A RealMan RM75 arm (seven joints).
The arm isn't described. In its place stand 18 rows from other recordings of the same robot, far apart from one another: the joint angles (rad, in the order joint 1, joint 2, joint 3, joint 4, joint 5, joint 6, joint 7), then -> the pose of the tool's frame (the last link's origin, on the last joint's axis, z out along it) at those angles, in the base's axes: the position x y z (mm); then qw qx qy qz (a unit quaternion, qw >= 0).
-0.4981 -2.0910 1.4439 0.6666 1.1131 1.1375 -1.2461 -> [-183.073 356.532 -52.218 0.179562 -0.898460 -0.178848 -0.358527]
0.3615 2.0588 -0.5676 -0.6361 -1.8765 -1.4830 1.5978 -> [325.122 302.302 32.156 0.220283 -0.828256 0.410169 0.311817]
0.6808 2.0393 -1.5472 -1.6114 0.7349 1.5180 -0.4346 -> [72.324 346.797 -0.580 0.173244 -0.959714 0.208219 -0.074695]
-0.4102 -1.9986 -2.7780 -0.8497 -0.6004 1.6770 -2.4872 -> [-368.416 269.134 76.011 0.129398 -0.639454 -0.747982 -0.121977]
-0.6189 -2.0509 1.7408 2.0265 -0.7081 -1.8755 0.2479 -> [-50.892 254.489 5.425 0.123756 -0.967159 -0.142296 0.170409]
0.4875 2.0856 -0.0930 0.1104 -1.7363 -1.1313 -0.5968 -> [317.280 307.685 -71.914 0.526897 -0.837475 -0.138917 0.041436]
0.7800 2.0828 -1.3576 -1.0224 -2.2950 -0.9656 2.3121 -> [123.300 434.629 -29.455 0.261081 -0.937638 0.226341 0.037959]
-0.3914 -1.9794 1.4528 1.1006 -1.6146 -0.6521 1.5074 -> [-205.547 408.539 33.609 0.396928 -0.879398 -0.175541 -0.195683]
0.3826 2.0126 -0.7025 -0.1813 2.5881 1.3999 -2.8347 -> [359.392 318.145 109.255 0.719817 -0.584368 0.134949 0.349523]
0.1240 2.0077 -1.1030 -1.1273 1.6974 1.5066 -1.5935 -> [254.891 281.671 68.108 0.203311 -0.907173 0.190255 0.315443]
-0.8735 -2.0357 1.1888 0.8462 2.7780 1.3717 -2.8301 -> [-211.582 413.396 -0.707 0.242530 -0.808474 -0.500609 0.192196]
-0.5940 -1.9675 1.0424 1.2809 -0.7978 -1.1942 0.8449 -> [-195.549 425.125 106.313 0.362260 -0.885771 -0.286823 -0.043707]
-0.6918 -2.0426 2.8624 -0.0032 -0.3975 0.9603 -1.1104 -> [-297.674 342.192 -90.108 0.229127 -0.884882 -0.362673 -0.181527]
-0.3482 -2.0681 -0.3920 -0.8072 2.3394 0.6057 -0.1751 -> [-205.901 245.109 -175.203 0.269043 -0.860824 -0.331648 -0.276779]
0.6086 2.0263 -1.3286 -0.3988 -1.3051 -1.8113 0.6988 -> [183.805 288.305 -32.741 0.013136 -0.897865 -0.130156 0.420388]
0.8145 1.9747 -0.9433 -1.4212 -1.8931 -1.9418 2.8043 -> [56.312 345.181 100.192 0.036194 0.923994 -0.361423 -0.119575]
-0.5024 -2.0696 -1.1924 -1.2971 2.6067 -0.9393 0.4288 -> [-165.144 338.254 -97.888 0.239422 -0.944770 -0.187384 0.122367]
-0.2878 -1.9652 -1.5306 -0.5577 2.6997 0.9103 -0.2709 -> [-346.760 360.104 101.531 0.689946 -0.559405 -0.275657 -0.367497]
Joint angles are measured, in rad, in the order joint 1, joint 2, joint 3, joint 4, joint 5, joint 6, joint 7. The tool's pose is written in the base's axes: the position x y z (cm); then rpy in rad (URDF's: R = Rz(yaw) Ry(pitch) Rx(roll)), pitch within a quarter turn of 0, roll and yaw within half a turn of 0. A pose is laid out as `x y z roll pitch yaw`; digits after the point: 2 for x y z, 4 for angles.
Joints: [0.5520, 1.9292, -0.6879, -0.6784, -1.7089, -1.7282, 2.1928]
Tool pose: 23.60 34.95 8.55 2.6895 0.6492 -1.2389
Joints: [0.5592, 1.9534, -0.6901, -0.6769, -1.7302, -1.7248, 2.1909]
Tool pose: 23.25 34.85 7.36 2.6784 0.6270 -1.2430
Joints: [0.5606, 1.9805, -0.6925, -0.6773, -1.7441, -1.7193, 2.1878]
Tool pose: 22.95 34.63 6.16 2.6627 0.6120 -1.2530
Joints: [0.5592, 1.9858, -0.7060, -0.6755, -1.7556, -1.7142, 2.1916]
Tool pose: 23.01 34.48 5.61 2.6680 0.5898 -1.2548
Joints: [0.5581, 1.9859, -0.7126, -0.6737, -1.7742, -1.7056, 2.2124]
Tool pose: 23.26 34.42 5.31 2.6754 0.5638 -1.2738
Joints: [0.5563, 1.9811, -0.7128, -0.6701, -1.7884, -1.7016, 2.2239]
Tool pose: 23.60 34.38 5.30 2.6848 0.5494 -1.2857
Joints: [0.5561, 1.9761, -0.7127, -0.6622, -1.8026, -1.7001, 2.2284]
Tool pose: 23.90 34.31 5.24 2.6933 0.5353 -1.2924
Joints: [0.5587, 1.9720, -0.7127, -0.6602, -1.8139, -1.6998, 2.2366]
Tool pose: 24.01 34.34 5.27 2.7006 0.5236 -1.2952
